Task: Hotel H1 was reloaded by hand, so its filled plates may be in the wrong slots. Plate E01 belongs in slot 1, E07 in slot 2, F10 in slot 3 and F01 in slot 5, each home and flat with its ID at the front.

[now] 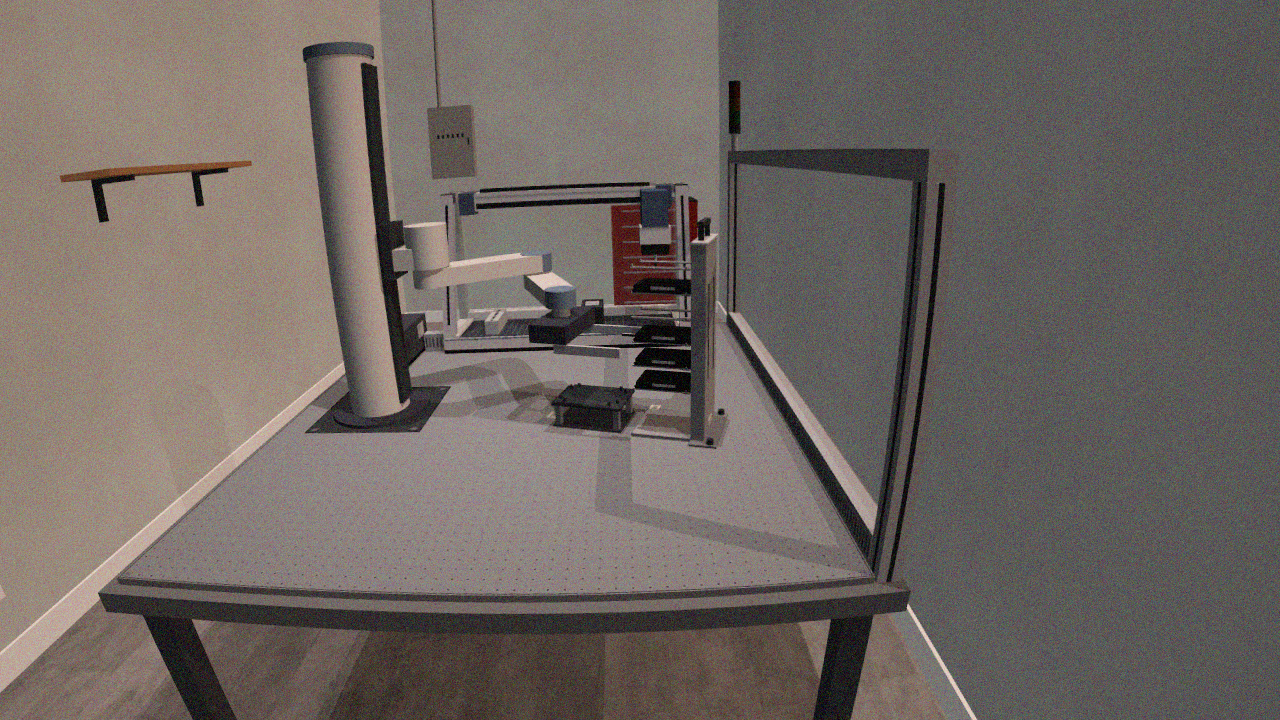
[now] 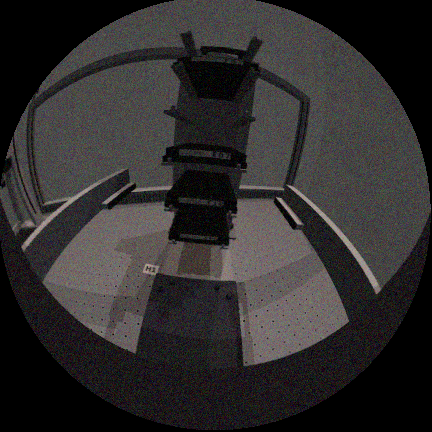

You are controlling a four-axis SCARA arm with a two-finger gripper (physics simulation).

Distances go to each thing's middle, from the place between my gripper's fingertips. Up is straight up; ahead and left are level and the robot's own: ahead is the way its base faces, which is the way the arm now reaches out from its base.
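Hotel H1 (image 1: 703,257): 1 cm above my hand, 4 cm to the right of it, 15 cm ahead of it.
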